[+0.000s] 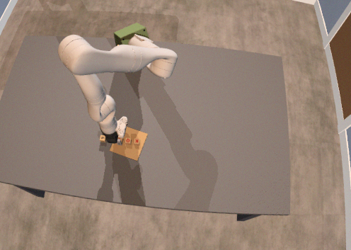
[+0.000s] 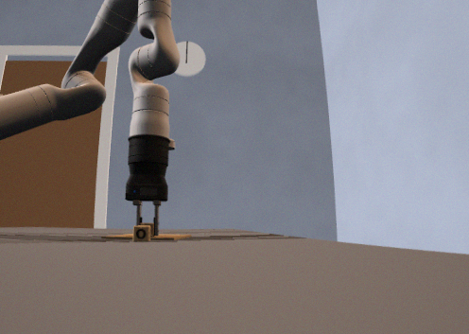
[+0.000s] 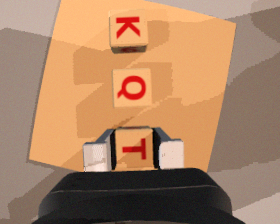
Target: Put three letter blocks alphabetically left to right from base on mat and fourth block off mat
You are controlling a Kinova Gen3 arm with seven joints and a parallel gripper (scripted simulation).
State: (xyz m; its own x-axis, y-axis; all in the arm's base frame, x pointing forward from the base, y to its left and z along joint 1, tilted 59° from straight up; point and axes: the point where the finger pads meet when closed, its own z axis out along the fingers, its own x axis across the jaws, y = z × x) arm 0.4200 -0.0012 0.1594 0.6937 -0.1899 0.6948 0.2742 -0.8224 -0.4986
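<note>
Right now my hand is 40 mm to the right of the orange mat, 20 mm above it and 10 mm past it.
</note>
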